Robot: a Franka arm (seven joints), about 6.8 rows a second.
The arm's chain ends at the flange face. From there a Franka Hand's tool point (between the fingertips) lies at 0.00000 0.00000 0.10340 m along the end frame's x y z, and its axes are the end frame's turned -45 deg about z.
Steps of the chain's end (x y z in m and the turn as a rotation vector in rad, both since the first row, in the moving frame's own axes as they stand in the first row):
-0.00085, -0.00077, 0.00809, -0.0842, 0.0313, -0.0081
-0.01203, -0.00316, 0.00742, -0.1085, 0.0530, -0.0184
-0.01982, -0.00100, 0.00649, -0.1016, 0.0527, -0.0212
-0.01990, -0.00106, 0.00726, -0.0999, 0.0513, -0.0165
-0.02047, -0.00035, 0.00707, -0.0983, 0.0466, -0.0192
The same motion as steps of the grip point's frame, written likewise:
-0.00388, 0.00730, 0.00767, -0.0817, -0.0374, -0.0081
-0.01021, 0.00108, 0.00667, -0.1142, -0.0392, -0.0184
-0.01676, -0.00343, 0.00581, -0.1091, -0.0346, -0.0212
-0.01678, -0.00376, 0.00661, -0.1069, -0.0344, -0.0165
-0.01790, -0.00411, 0.00646, -0.1025, -0.0366, -0.0192

